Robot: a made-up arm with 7 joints.
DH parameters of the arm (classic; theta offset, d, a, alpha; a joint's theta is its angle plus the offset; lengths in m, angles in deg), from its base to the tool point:
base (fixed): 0 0.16 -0.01 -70
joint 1: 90 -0.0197 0.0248 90
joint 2: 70 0 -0.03 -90
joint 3: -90 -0.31 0.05 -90
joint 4: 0 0.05 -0.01 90
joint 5: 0 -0.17 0.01 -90
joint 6: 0 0.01 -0.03 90
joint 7: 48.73 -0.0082 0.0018 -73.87
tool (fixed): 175.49 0.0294 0 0
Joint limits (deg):
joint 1: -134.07..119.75
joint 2: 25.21..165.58
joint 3: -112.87..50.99
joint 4: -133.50..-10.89
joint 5: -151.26..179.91
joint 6: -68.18..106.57
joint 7: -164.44..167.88
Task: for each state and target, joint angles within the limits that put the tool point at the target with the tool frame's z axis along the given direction. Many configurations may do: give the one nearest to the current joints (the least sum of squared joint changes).
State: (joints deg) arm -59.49 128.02 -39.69 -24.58 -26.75 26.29 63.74
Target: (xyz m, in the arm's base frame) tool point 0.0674 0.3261 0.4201 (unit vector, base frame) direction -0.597 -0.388 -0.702
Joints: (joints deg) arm -92.91 108.21 -40.42 -37.89 -37.83 58.69 42.95
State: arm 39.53 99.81 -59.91 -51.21 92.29 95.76 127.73
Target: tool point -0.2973 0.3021 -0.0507 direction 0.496 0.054 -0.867
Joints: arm 63.35 66.55 -53.94 -40.80 121.08 90.97 146.89
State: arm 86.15 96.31 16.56 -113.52 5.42 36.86 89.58
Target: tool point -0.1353 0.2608 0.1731 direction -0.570 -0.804 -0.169
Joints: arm 106.86 71.68 42.10 -118.09 30.56 57.76 113.20
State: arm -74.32 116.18 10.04 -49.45 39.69 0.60 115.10
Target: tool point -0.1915 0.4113 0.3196 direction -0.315 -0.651 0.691
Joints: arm -109.28 125.39 37.74 -17.16 77.51 -46.20 124.25
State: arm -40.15 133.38 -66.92 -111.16 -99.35 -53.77 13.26
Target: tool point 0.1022 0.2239 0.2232 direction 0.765 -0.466 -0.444
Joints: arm -8.50 160.44 -79.14 -133.50 -110.20 -40.69 26.60
